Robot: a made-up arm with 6 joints. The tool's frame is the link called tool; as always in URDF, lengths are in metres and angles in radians. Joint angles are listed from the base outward.
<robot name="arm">
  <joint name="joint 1" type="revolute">
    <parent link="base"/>
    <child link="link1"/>
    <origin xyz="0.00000 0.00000 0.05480"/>
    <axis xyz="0 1 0"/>
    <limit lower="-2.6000" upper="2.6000"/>
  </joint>
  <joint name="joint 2" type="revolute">
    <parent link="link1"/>
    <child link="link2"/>
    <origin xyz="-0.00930 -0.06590 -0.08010"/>
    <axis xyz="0 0 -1"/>
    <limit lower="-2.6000" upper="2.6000"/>
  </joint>
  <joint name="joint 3" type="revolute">
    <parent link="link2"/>
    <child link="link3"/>
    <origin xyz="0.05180 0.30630 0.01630"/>
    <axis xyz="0 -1 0"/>
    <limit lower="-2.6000" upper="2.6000"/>
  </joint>
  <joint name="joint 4" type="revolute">
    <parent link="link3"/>
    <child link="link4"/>
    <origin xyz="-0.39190 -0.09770 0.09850"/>
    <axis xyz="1 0 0"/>
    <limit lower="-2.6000" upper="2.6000"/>
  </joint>
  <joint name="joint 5" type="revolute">
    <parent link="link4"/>
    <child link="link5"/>
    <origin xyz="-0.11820 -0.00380 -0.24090"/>
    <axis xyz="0 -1 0"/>
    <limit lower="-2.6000" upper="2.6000"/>
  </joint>
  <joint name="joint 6" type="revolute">
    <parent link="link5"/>
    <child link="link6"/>
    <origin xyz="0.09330 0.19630 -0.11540"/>
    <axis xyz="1 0 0"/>
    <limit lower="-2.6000" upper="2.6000"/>
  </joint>
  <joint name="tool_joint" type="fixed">
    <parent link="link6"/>
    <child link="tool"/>
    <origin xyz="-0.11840 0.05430 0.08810"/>
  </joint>
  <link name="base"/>
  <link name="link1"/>
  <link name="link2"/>
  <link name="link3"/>
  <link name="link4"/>
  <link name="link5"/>
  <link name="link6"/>
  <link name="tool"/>
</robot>
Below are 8 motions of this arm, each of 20 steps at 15 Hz.
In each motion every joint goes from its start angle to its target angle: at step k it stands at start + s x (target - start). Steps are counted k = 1, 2, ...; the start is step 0. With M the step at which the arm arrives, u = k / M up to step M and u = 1 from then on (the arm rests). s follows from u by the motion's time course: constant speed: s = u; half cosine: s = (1 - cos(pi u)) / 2; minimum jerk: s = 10 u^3 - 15 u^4 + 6 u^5.
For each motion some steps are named. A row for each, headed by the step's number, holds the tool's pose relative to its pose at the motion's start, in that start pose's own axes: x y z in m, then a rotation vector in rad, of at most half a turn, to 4 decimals.
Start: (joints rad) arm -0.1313 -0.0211 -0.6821 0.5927 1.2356 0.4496
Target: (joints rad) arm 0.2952 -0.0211 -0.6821 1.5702 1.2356 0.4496
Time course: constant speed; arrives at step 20
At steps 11, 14, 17, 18, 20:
11: 0.2271 0.1605 -0.0415 0.0091 -0.1053 -0.5794
14: 0.2996 0.1822 -0.0591 -0.0040 -0.1496 -0.7336
17: 0.3735 0.1933 -0.0787 -0.0234 -0.2013 -0.8848
18: 0.3982 0.1946 -0.0855 -0.0311 -0.2202 -0.9345
20: 0.4472 0.1938 -0.0994 -0.0486 -0.2608 -1.0324

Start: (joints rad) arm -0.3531 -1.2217 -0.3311 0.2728 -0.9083 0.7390
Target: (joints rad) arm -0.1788 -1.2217 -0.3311 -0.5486 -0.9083 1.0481
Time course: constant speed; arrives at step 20
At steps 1, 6, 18, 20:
1: 0.0008 -0.0094 0.0047 -0.0065 -0.0145 -0.0209
6: 0.0003 -0.0564 0.0326 -0.0408 -0.0915 -0.1199
18: -0.0294 -0.1606 0.1271 -0.1374 -0.3048 -0.3169
20: -0.0380 -0.1756 0.1461 -0.1556 -0.3438 -0.3435

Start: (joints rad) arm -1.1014 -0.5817 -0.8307 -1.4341 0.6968 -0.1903
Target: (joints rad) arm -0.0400 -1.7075 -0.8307 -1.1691 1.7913 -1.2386
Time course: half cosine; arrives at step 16
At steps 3, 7, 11, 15, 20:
3: -0.0275 -0.0199 -0.0372 -0.0383 -0.1949 0.0276
7: -0.0735 -0.0707 -0.1919 -0.0815 -0.9249 -0.1136
11: -0.0405 -0.0731 -0.3332 0.1253 -1.5627 -0.7479
15: -0.0114 -0.0622 -0.3802 0.3884 -1.6946 -1.2631
20: -0.0101 -0.0617 -0.3820 0.4028 -1.6954 -1.2877

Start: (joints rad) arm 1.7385 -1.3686 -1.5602 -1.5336 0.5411 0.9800
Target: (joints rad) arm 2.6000 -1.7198 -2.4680 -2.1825 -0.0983 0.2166
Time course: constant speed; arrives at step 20
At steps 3, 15, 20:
3: -0.0252 -0.1039 0.0562 -0.1778 0.1513 0.1529
15: 0.1434 -0.4446 0.2697 -1.2183 0.3391 0.8326
20: 0.2896 -0.4799 0.3598 -1.7430 0.1954 1.0696

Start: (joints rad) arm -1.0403 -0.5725 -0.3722 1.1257 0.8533 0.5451
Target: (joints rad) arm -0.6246 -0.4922 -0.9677 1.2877 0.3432 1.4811
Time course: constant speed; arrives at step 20
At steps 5, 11, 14, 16, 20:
5: 0.0892 0.1039 -0.0405 0.1502 0.0455 -0.3158
11: 0.2145 0.1931 -0.1030 0.3446 -0.0132 -0.7105
14: 0.2811 0.2232 -0.1390 0.4406 -0.0915 -0.9054
16: 0.3263 0.2380 -0.1646 0.5019 -0.1623 -1.0318
20: 0.4176 0.2555 -0.2193 0.6137 -0.3490 -1.2699

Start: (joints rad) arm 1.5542 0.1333 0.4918 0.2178 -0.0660 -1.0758
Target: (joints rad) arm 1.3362 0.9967 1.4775 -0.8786 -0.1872 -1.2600
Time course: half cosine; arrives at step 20
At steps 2, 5, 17, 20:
2: 0.0189 0.0221 -0.0204 -0.0399 -0.0009 -0.0332
5: 0.1245 0.1122 -0.1286 -0.2422 0.0107 -0.1994
17: 0.6700 -0.1446 -0.8255 -1.5245 0.7217 -1.2508
20: 0.6693 -0.1934 -0.8547 -1.5977 0.8090 -1.3169

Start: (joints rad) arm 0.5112 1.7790 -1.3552 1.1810 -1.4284 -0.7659
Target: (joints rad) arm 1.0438 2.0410 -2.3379 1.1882 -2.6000 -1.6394
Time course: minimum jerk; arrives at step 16
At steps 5, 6, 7, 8, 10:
5: -0.0154 0.0167 0.1496 0.0252 0.0958 0.1523
6: -0.0324 0.0145 0.2289 0.0338 0.1194 0.2530
7: -0.0596 0.0025 0.3174 0.0375 0.1216 0.3806
8: -0.0976 -0.0214 0.4067 0.0329 0.0941 0.5268
10: -0.1937 -0.0980 0.5550 -0.0056 -0.0461 0.8216

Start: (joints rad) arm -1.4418 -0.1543 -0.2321 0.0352 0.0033 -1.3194
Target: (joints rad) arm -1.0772 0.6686 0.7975 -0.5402 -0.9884 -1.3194
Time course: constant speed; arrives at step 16
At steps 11, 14, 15, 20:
11: 0.3521 0.2733 -0.0757 -0.2449 0.8013 0.1059
14: 0.4326 0.3219 -0.1659 -0.2928 1.0862 0.1295
15: 0.4543 0.3342 -0.2025 -0.3052 1.1851 0.1333
20: 0.4730 0.3443 -0.2420 -0.3155 1.2853 0.1343

